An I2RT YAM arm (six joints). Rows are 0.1 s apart.
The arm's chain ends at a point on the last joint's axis. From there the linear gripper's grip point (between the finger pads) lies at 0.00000 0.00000 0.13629 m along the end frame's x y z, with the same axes.
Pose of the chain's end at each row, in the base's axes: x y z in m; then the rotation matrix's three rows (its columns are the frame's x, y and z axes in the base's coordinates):
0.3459 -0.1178 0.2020; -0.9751 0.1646 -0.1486; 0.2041 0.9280 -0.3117; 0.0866 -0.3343 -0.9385
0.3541 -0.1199 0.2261; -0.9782 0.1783 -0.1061; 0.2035 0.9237 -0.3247; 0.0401 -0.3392 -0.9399
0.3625 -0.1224 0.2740; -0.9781 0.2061 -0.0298; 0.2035 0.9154 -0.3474; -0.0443 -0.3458 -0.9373
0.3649 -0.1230 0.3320; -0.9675 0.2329 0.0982; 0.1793 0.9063 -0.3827; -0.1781 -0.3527 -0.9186
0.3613 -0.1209 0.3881; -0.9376 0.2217 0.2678; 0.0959 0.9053 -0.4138; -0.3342 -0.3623 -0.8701
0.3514 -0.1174 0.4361; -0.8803 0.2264 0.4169; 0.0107 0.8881 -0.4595; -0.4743 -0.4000 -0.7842
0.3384 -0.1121 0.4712; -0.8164 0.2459 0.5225; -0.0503 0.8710 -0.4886; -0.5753 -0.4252 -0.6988
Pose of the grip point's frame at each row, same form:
0.3256 -0.1603 0.0741; -0.9751 0.1646 -0.1486; 0.2041 0.9280 -0.3117; 0.0866 -0.3343 -0.9385
0.3396 -0.1642 0.0980; -0.9782 0.1783 -0.1061; 0.2035 0.9237 -0.3247; 0.0401 -0.3392 -0.9399
0.3584 -0.1697 0.1463; -0.9781 0.2061 -0.0298; 0.2035 0.9154 -0.3474; -0.0443 -0.3458 -0.9373
0.3783 -0.1752 0.2068; -0.9675 0.2329 0.0982; 0.1793 0.9063 -0.3827; -0.1781 -0.3527 -0.9186
0.3978 -0.1773 0.2695; -0.9376 0.2217 0.2678; 0.0959 0.9053 -0.4138; -0.3342 -0.3623 -0.8701
0.4082 -0.1800 0.3292; -0.8803 0.2264 0.4169; 0.0107 0.8881 -0.4595; -0.4743 -0.4000 -0.7842
0.4096 -0.1787 0.3760; -0.8164 0.2459 0.5225; -0.0503 0.8710 -0.4886; -0.5753 -0.4252 -0.6988

